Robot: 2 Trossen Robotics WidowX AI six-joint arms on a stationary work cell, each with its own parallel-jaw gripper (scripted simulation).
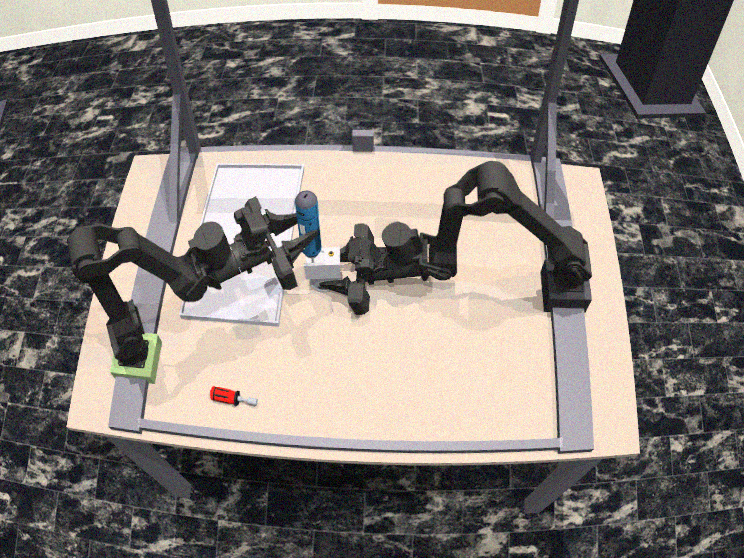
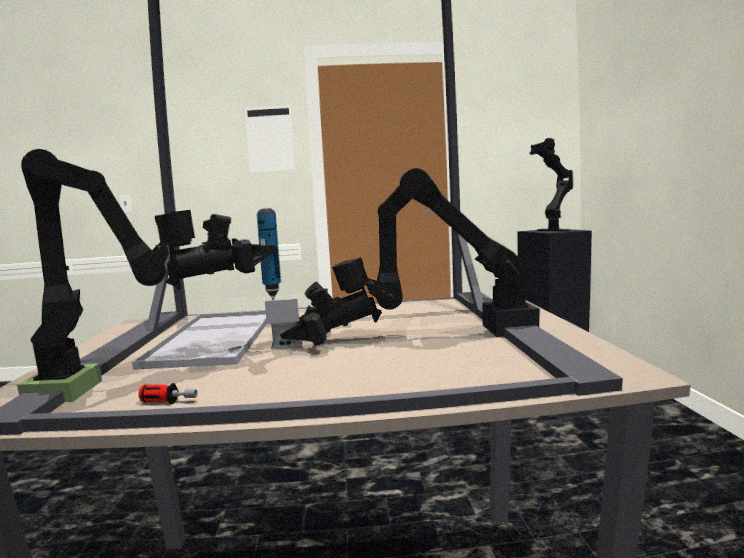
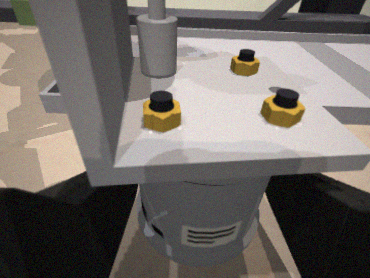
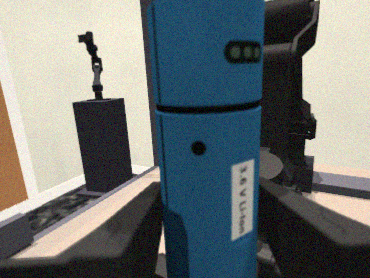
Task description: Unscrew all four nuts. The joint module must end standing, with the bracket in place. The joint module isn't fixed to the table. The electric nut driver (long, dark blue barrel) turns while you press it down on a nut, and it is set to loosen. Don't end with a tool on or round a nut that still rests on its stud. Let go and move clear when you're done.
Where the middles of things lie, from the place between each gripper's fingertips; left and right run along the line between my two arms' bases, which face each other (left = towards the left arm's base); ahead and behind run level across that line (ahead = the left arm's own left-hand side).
Scene:
Now: the joint module (image 3: 199,221) 30 mm to the right of my left hand and 10 mm behind it. From my left hand the other things lie so: shallow tray (image 1: 276,186): 190 mm to the right, 140 mm behind, 30 mm below; then grey bracket (image 1: 330,268): 40 mm above, 30 mm to the right, 10 mm behind; then nut (image 3: 273,113): 30 mm above, 20 mm behind, 10 mm to the right.
I see my right gripper 20 mm past the grey bracket, 40 mm to the right of it and 150 mm above it. Also, from my right hand: shallow tray: 160 mm behind, 120 mm to the right, 210 mm below; then nut: 40 mm behind, 60 mm to the left, 150 mm below; then joint module: 30 mm behind, 50 mm to the left, 190 mm below.

